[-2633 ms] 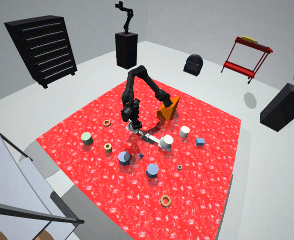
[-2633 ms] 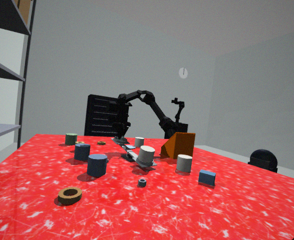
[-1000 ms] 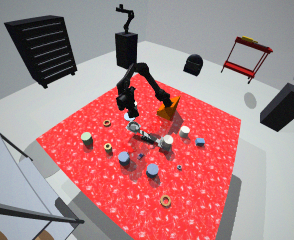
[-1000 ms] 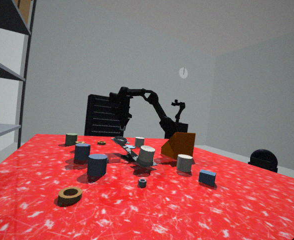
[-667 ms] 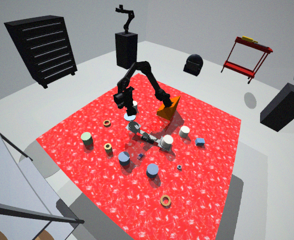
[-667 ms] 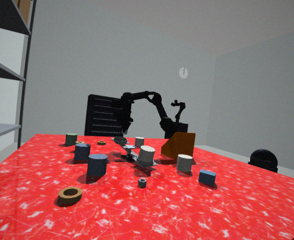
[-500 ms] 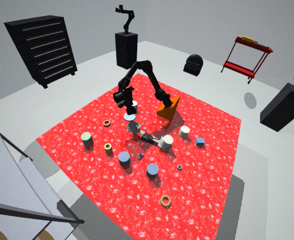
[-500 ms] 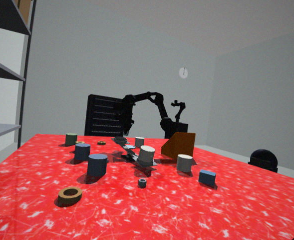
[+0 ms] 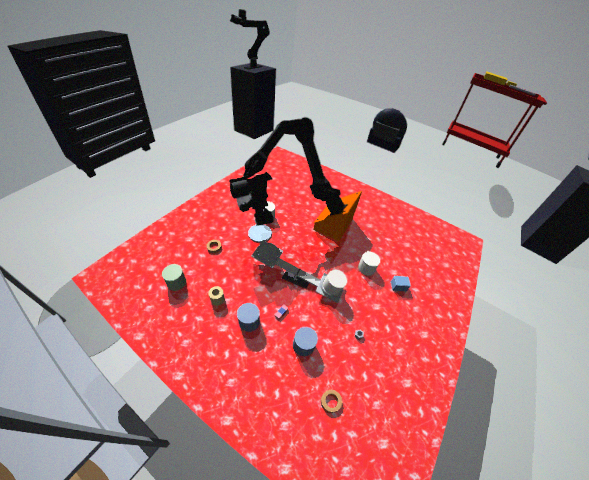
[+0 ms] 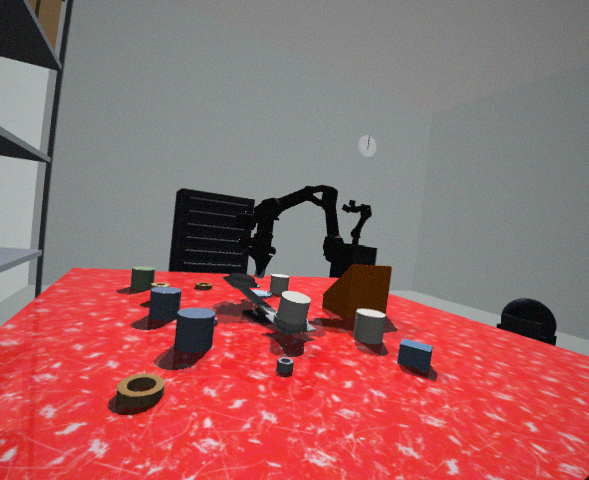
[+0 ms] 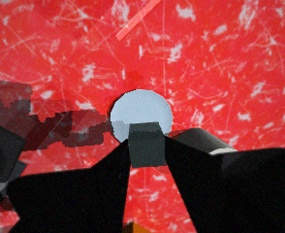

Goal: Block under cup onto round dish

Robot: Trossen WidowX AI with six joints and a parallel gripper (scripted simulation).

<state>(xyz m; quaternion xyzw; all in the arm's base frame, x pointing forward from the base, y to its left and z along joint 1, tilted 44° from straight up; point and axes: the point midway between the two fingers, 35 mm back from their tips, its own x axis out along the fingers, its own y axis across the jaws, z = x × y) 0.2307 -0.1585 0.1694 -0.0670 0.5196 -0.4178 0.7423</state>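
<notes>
The pale blue round dish is 7 cm below my gripper tip. From my gripper tip the other things lie so: grey balance (26 cm to the left, 8 cm ahead, 5 cm below); then balance beam (26 cm to the left, 8 cm ahead, 3 cm below); then grey-green block (1 cm above).
</notes>
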